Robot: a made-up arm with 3 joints. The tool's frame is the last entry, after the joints. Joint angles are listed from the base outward. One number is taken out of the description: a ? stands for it. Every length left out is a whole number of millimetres.
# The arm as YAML. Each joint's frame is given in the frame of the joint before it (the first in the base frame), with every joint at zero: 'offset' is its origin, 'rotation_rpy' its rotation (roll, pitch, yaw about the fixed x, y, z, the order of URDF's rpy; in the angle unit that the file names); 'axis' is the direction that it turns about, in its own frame. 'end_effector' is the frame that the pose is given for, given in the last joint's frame.
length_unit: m
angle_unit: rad
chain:
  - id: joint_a
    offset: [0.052, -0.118, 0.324]
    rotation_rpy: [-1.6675, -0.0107, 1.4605]
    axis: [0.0, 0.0, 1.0]
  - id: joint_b
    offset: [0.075, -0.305, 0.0]
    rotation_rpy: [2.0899, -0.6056, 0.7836]
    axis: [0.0, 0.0, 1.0]
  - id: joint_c
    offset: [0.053, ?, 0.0]
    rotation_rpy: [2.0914, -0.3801, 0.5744]
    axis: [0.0, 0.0, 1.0]
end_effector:
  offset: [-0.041, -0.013, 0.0]
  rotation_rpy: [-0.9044, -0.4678, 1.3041]
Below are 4 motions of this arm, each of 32 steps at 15 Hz.
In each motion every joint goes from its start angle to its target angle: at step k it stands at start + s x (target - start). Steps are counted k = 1, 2, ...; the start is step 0. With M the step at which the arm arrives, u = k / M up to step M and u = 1 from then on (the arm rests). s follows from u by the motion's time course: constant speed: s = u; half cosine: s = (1 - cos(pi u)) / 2; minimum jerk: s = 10 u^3 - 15 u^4 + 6 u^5.
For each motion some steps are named. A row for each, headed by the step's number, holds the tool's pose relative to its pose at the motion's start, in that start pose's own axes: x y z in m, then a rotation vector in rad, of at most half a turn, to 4 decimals.
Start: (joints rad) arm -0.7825 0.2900 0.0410
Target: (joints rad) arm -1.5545 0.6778 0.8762
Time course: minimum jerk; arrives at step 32
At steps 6, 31, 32:
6: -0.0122 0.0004 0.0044 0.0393 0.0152 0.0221
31: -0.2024 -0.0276 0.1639 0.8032 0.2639 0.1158
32: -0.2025 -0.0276 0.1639 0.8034 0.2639 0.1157

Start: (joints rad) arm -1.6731 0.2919 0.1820
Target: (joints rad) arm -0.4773 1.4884 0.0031
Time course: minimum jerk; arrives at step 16
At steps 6, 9, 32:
6: 0.0863 -0.0195 -0.0386 0.0825 -0.1337 -0.3243
9: 0.2032 -0.0564 -0.0443 0.3082 -0.3275 -0.6361
32: 0.3240 -0.1081 0.0092 0.6904 -0.5511 -0.8077

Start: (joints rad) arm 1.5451 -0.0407 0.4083
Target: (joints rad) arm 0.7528 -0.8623 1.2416
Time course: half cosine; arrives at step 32
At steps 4, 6, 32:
4: -0.0050 0.0023 0.0063 0.0227 -0.0113 0.0480
6: -0.0108 0.0049 0.0141 0.0521 -0.0255 0.1058
32: -0.0521 0.0148 0.1750 0.9828 -0.4567 1.0804

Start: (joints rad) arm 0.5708 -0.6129 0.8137
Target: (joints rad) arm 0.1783 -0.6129 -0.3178
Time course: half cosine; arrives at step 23
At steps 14, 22, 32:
14: 0.0401 0.0528 0.0597 -0.0796 0.5824 -0.3902
22: 0.0601 0.0689 0.0866 -0.1274 0.9014 -0.5199
32: 0.0604 0.0691 0.0869 -0.1281 0.9061 -0.5214

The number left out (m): 0.029
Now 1 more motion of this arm.
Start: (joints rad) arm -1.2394 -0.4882 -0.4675
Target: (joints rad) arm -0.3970 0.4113 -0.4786
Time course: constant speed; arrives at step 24
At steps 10, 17, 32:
10: 0.0884 -0.0063 -0.0541 0.0991 0.0905 -0.3731
17: 0.1525 -0.0280 -0.0808 0.2234 0.1085 -0.6205
32: 0.2146 -0.0628 -0.0966 0.3888 0.0872 -0.8423

